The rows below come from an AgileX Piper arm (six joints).
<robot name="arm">
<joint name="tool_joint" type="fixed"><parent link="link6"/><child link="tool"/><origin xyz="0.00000 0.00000 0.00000" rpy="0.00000 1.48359 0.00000"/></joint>
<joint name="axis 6" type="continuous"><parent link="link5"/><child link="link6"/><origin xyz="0.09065 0.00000 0.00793" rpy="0.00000 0.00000 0.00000"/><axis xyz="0.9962 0 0.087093"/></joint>
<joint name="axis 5" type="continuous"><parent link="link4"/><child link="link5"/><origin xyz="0.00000 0.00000 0.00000" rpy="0.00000 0.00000 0.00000"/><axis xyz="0 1 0"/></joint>
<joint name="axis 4" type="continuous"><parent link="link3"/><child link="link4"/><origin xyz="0.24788 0.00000 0.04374" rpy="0.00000 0.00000 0.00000"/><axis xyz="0.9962 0 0.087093"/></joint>
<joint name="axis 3" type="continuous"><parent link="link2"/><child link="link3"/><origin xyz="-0.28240 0.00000 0.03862" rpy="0.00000 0.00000 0.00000"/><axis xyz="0 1 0"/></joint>
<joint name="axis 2" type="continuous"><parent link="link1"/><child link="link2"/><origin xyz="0.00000 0.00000 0.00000" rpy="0.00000 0.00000 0.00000"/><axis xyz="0 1 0"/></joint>
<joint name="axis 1" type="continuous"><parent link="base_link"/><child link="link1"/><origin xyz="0.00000 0.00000 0.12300" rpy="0.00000 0.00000 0.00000"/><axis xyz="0 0 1"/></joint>
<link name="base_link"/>
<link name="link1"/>
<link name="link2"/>
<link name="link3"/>
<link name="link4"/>
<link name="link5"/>
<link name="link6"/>
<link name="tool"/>
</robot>
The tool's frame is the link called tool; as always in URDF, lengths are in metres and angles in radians. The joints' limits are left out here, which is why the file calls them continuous.
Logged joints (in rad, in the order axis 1, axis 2, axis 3, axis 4, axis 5, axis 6), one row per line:
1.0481 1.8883 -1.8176 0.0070 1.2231 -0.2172
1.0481 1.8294 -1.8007 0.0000 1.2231 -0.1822
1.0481 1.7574 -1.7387 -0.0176 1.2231 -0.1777
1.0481 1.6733 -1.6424 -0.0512 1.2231 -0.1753
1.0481 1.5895 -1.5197 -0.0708 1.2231 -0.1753
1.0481 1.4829 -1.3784 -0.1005 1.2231 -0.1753
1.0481 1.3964 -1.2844 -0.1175 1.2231 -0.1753
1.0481 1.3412 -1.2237 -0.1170 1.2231 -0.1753
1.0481 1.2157 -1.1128 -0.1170 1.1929 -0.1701
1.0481 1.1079 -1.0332 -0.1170 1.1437 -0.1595
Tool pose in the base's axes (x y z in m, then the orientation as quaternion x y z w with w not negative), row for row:
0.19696 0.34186 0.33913 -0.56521 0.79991 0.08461 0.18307
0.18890 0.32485 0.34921 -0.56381 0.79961 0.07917 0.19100
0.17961 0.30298 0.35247 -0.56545 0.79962 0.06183 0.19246
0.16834 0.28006 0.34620 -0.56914 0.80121 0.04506 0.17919
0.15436 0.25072 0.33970 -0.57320 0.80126 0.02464 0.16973
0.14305 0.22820 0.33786 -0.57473 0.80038 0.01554 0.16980
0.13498 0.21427 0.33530 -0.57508 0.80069 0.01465 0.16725
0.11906 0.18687 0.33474 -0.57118 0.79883 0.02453 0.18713
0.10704 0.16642 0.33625 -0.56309 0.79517 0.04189 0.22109
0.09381 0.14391 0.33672 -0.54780 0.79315 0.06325 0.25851
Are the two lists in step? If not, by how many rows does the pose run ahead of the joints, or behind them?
The pose runs 1 row ahead of the joints: the pose in row i belongs to the joints in row i + 1.
